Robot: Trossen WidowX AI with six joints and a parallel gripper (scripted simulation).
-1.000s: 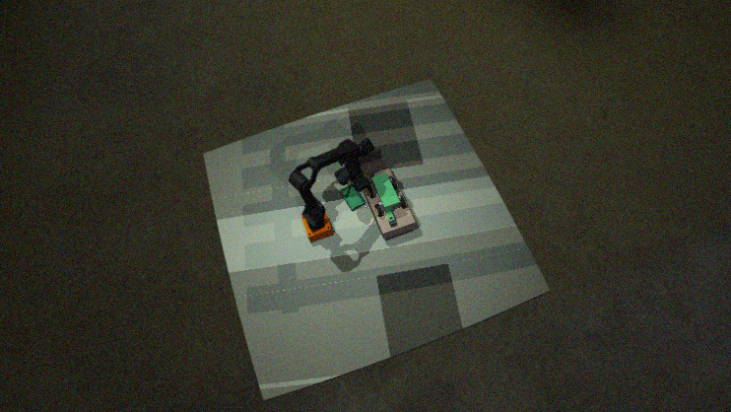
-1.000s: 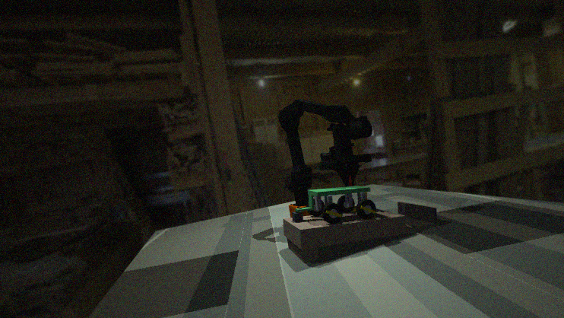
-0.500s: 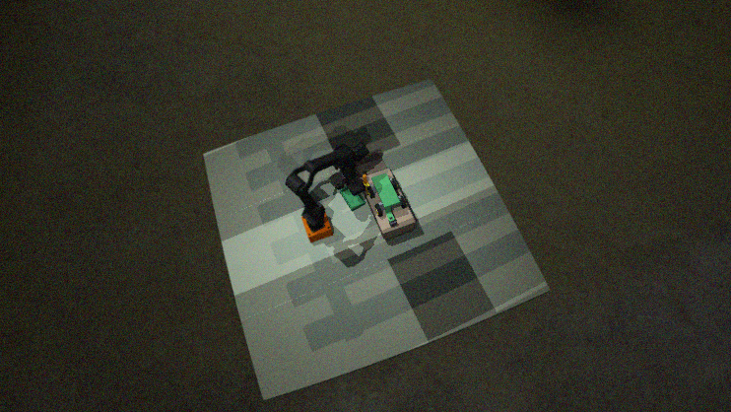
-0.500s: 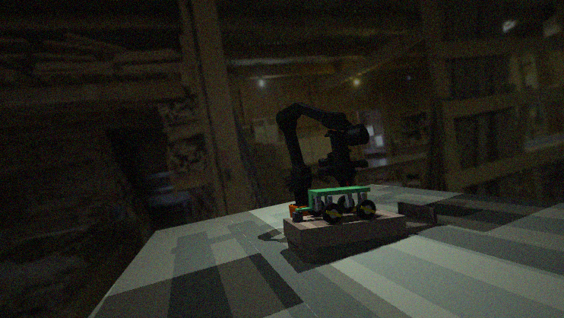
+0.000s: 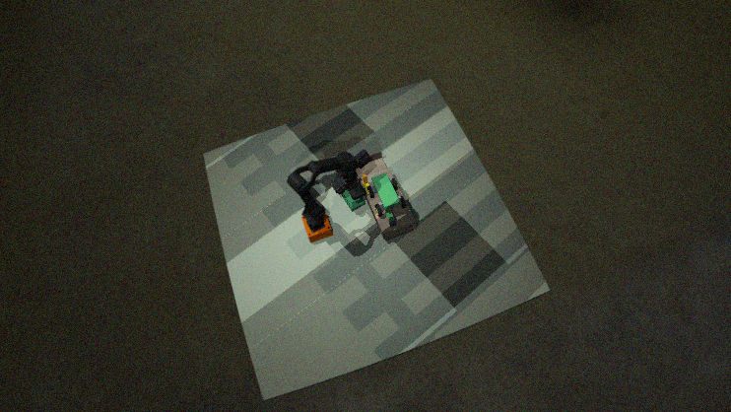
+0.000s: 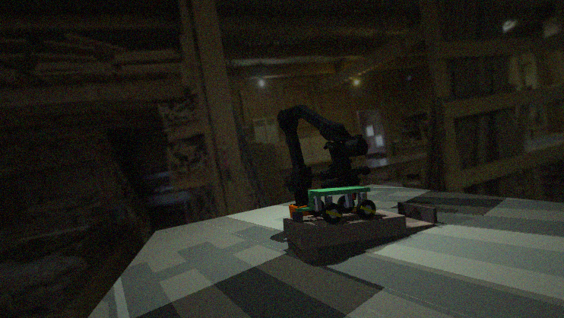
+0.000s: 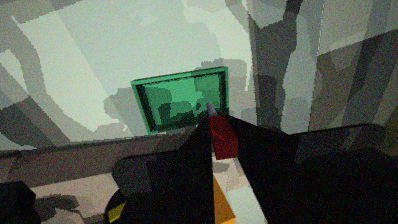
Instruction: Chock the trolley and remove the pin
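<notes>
The green tray lies 9 cm below my gripper tip and 2 cm to the right of it. From my gripper tip the other things lie so: yellow chock: 7 cm ahead, 3 cm to the right; then ramp: 14 cm to the right, 11 cm ahead, 3 cm below; then red-headed stop pin: right at my gripper tip.
</notes>
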